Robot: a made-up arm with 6 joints. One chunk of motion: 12 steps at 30 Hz.
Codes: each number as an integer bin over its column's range. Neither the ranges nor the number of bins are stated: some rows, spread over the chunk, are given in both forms.
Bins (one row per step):
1: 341 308 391 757 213 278
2: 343 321 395 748 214 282
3: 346 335 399 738 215 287
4: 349 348 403 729 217 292
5: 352 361 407 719 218 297
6: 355 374 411 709 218 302
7: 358 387 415 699 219 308
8: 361 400 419 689 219 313
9: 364 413 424 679 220 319
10: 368 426 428 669 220 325
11: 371 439 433 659 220 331
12: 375 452 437 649 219 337
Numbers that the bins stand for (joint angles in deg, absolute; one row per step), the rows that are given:
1: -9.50 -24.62 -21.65 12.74 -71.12 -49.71
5: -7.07 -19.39 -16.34 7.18 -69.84 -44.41
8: -5.08 -15.55 -12.37 2.79 -69.59 -39.95
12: -1.99 -10.42 -6.40 -3.06 -69.59 -33.26
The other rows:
2: -9.06 -23.34 -20.32 11.42 -70.86 -48.59
3: -8.40 -21.96 -19.00 9.96 -70.61 -47.20
4: -7.73 -20.68 -17.67 8.64 -70.10 -45.81
6: -6.41 -18.11 -15.02 5.72 -69.84 -43.02
7: -5.75 -16.83 -13.69 4.25 -69.59 -41.35
9: -4.42 -14.26 -10.71 1.33 -69.33 -38.28
10: -3.54 -12.98 -9.38 -0.13 -69.33 -36.61
11: -2.88 -11.70 -7.73 -1.60 -69.33 -34.93

